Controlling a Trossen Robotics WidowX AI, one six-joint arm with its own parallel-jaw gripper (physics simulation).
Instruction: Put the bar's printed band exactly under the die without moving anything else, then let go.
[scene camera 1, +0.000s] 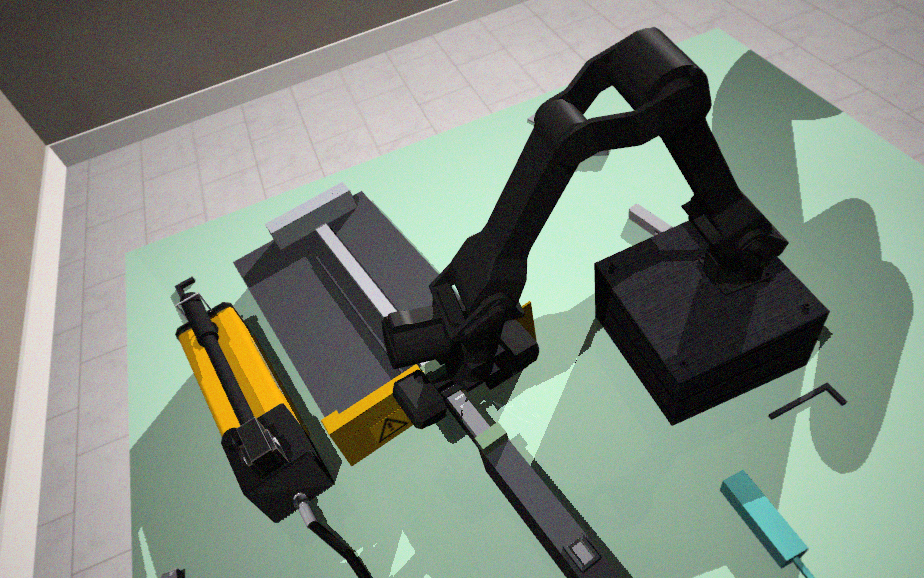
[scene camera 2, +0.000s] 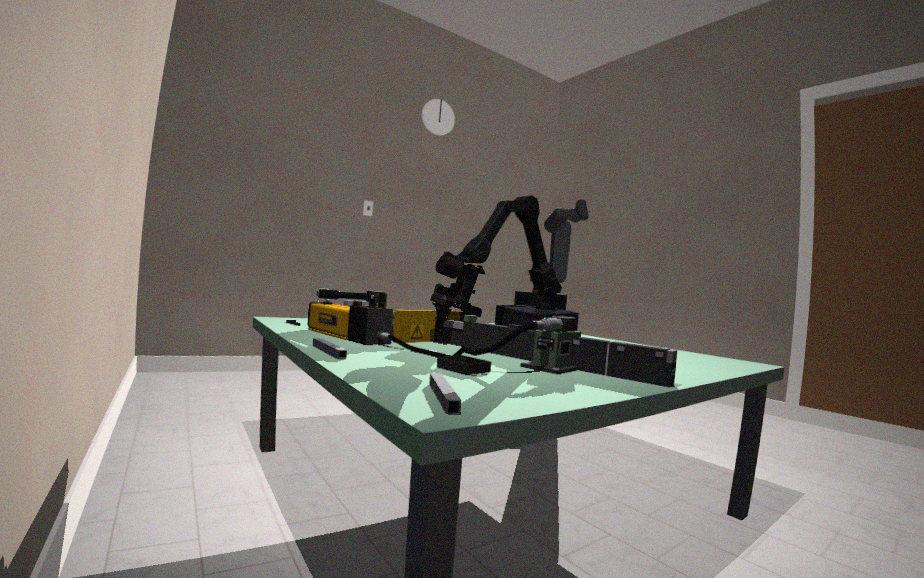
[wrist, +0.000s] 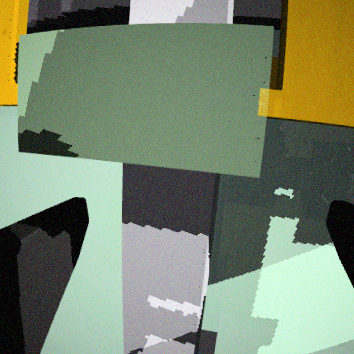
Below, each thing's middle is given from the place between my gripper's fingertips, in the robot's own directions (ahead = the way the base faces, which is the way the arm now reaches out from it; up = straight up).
My gripper is now 28 cm short of the yellow and black pump unit (scene camera 1: 271, 454), 11 cm to the left of it and 3 cm below it.
